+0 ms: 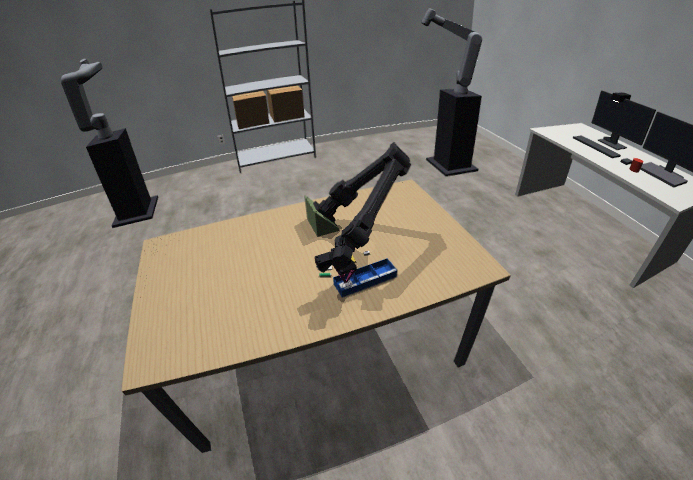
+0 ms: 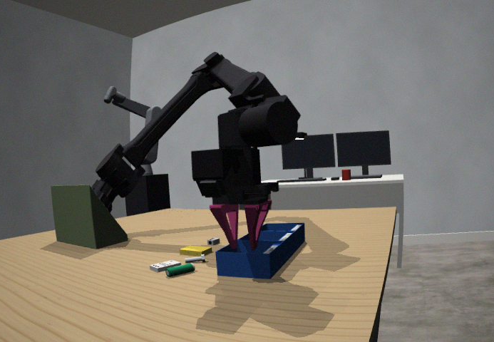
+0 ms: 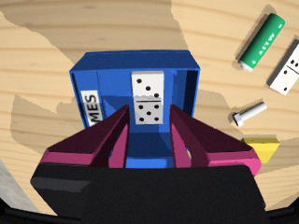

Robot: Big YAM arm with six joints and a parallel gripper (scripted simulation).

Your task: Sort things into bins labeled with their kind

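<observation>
My hand is 8 cm past the green battery, 6 cm to the left of it and 4 cm above it. Round my hand: blue three-part bin (9 cm to the left, 3 cm below); bolt (10 cm behind, 2 cm to the left, 4 cm below); yellow block (14 cm behind, 7 cm to the left, 4 cm below).
</observation>
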